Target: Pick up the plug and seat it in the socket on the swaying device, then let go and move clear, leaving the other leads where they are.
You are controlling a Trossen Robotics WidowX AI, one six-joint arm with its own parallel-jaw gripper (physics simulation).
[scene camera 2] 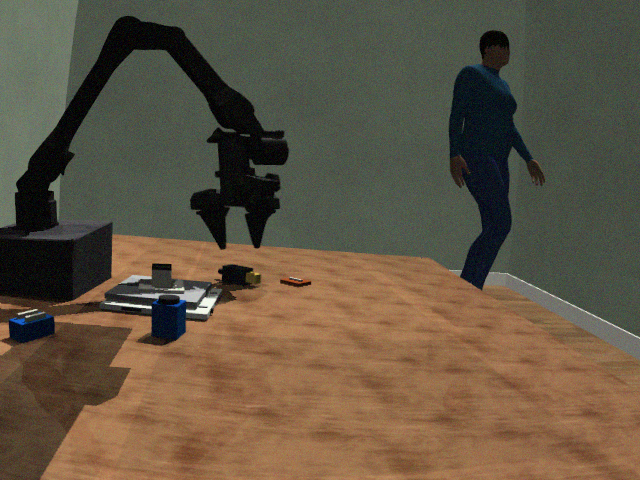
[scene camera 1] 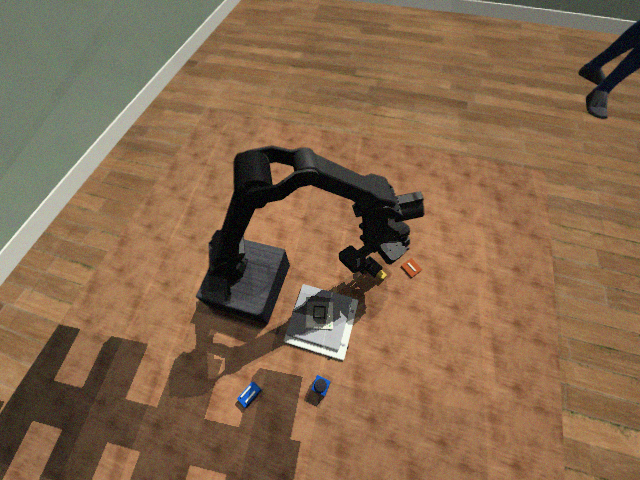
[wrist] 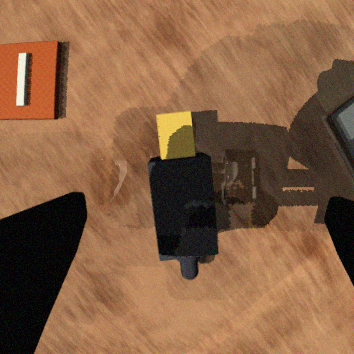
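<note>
The plug [scene camera 1: 381, 274] [scene camera 2: 236, 274] [wrist: 184, 205], a black block with a yellow end and a short dark stub, lies on the table. My gripper [scene camera 2: 239, 248] [wrist: 209, 207] is open and empty above it. In the wrist view the plug lies between the widely spaced fingers, nearer the left one, its yellow end toward the top. The socket [scene camera 1: 319, 312] [scene camera 2: 161, 275] is a small upright square housing with a dark opening. It stands on the flat grey and white device [scene camera 1: 310, 335] [scene camera 2: 121, 294], whose corner [wrist: 347, 122] shows at the right of the wrist view.
An orange block with a white strip [scene camera 1: 411, 268] [scene camera 2: 295, 282] [wrist: 42, 82] lies beyond the plug's yellow end. A blue block with pale strips [scene camera 1: 249, 394] [scene camera 2: 32, 328] and a blue block with a round black top [scene camera 1: 320, 386] [scene camera 2: 168, 319] are on the device's other side.
</note>
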